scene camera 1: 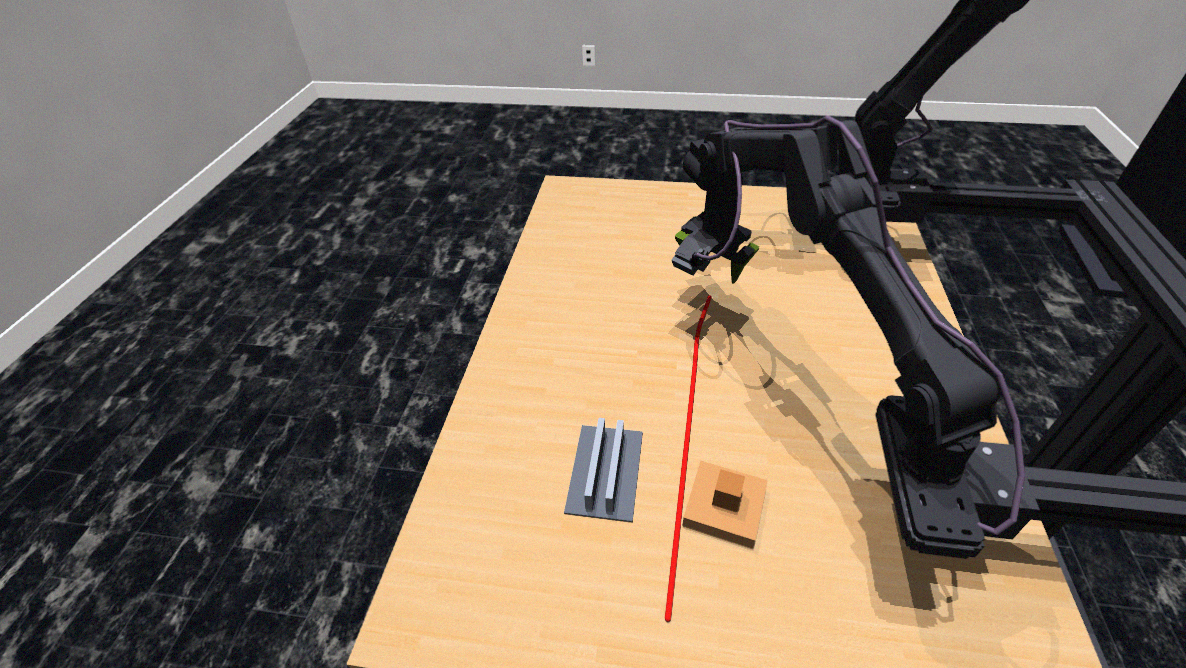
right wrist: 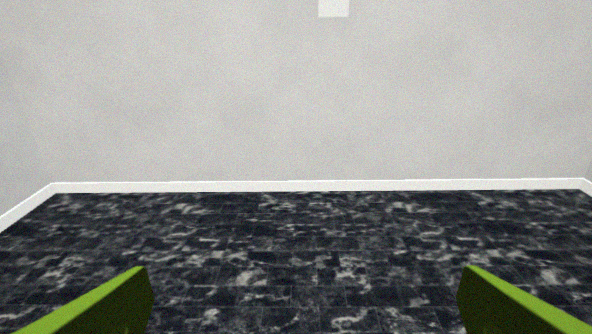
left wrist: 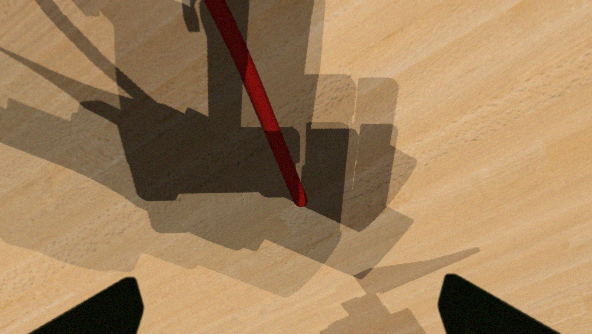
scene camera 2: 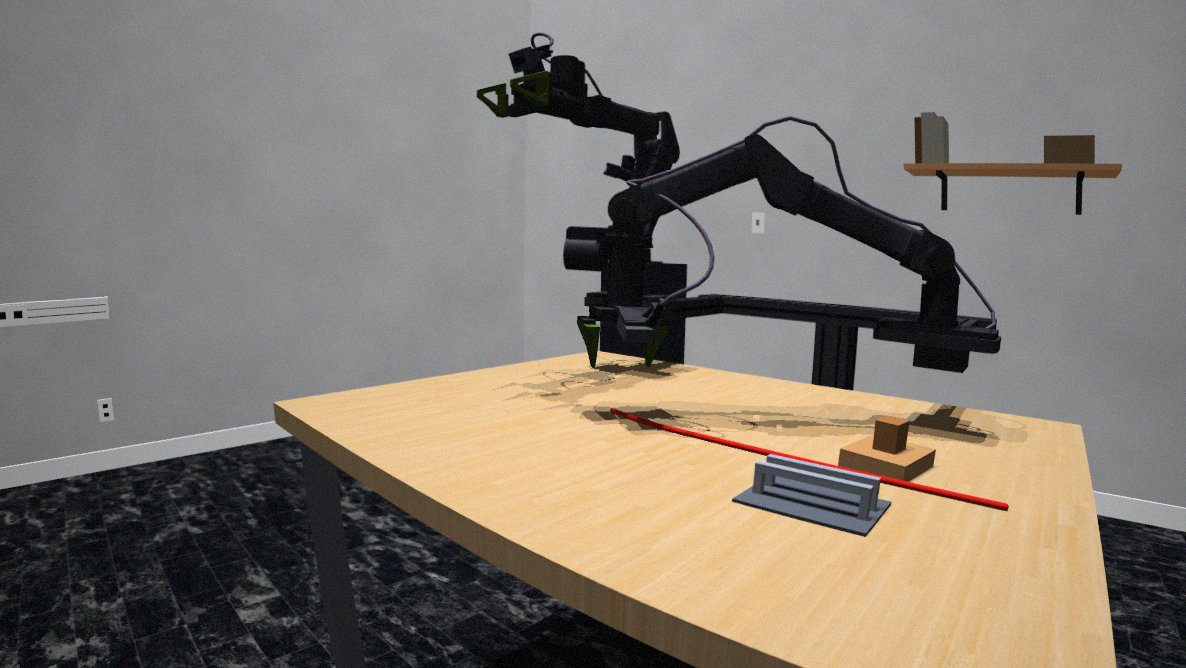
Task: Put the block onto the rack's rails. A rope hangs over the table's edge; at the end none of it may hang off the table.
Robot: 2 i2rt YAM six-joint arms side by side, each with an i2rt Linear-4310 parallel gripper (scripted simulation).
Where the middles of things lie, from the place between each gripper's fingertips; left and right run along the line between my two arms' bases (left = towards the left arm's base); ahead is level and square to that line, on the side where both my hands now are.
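My left hand (scene camera 2: pixel 620 366) is 60 mm above the brown block (scene camera 1: pixel 712 507), 60 mm past it and 450 mm to the right of it. The grey rack (scene camera 2: pixel 826 507) is 120 mm ahead of that left hand, 420 mm to the left of it and 70 mm below it. Going by its middle, the brown block is nearer to my left hand than to my right hand. By its middle, the grey rack is nearer to my left hand than to my right hand, too.
As for my right hand (scene camera 2: pixel 493 88), the brown block is 540 mm below it, 670 mm to the left of it and 170 mm behind it. The grey rack is 20 mm ahead of my right hand, 550 mm below it and 640 mm to the left of it.
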